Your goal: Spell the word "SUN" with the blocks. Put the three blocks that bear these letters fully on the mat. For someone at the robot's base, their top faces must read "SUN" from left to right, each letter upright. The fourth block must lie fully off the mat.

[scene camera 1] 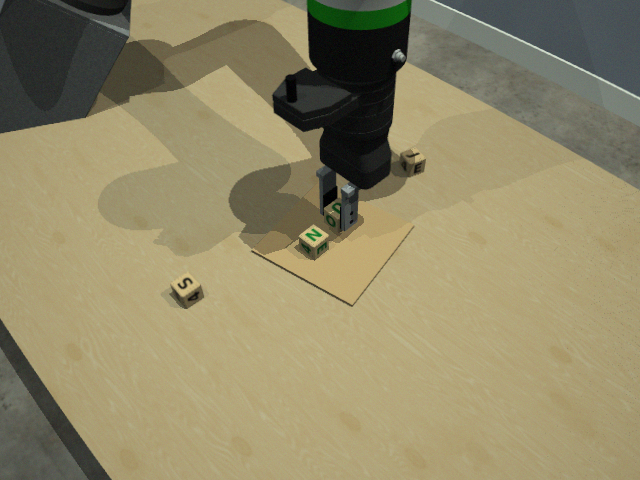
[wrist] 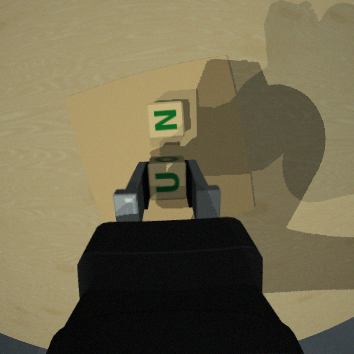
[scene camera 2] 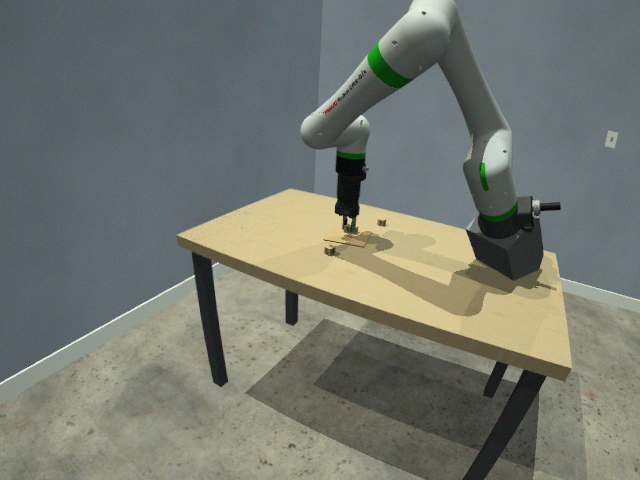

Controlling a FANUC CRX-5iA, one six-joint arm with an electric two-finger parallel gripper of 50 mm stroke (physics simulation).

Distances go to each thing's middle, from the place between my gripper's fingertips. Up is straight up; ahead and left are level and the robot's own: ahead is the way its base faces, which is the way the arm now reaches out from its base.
Labels:
I see the mat [scene camera 1: 355, 257] 3 cm below my hand and 1 cm to the right of it.

